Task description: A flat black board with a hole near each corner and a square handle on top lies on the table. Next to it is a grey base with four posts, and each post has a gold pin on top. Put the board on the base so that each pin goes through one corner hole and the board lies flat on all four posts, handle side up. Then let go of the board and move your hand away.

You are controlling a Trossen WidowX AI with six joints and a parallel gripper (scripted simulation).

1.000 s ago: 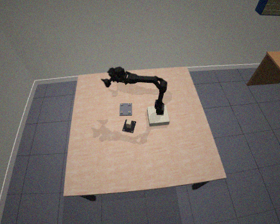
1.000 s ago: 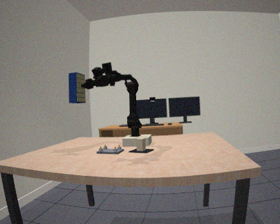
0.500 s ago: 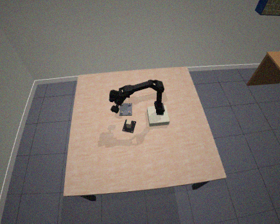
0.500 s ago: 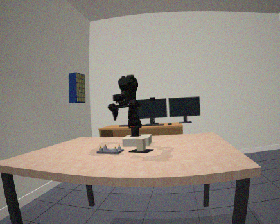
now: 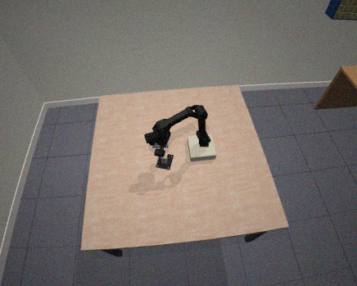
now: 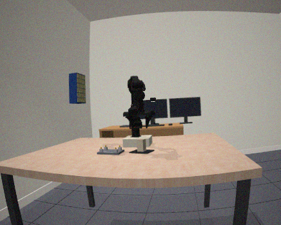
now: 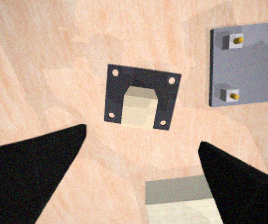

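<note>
Right now my gripper tip is 12 cm above the flat black board and 1 cm to the right of it. Also, from my gripper tip: grey base: 18 cm to the right, 14 cm below, 4 cm ahead.
</note>
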